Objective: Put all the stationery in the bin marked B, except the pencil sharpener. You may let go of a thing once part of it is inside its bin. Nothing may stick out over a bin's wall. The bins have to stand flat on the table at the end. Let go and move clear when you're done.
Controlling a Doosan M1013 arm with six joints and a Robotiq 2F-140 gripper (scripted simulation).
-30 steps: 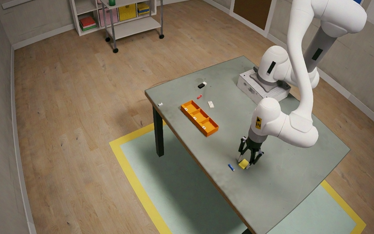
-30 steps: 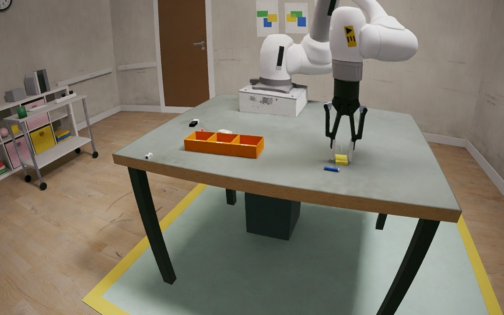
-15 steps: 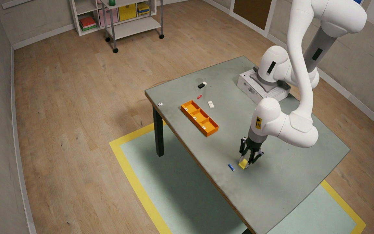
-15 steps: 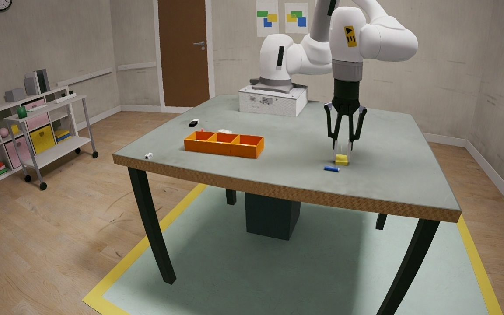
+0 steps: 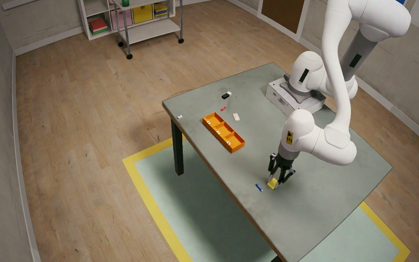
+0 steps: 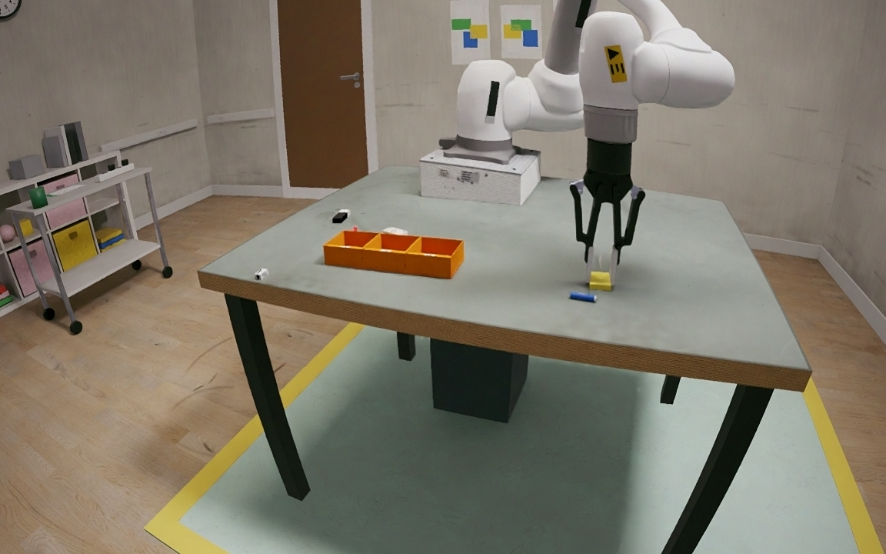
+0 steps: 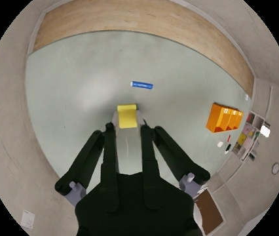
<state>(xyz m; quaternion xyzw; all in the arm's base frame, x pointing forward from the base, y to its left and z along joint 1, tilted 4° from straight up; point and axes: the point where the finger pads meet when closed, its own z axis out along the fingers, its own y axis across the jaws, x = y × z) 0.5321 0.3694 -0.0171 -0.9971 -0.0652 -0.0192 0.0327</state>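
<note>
Right now the yellow sticky pad is 30 mm below my hand. The rest, counted from my hand: orange bin 380 mm to the right, 30 mm ahead, 20 mm below; blue stick 70 mm ahead, 30 mm below, 20 mm to the right; flat white piece 440 mm to the right, 110 mm behind, 30 mm below.
</note>
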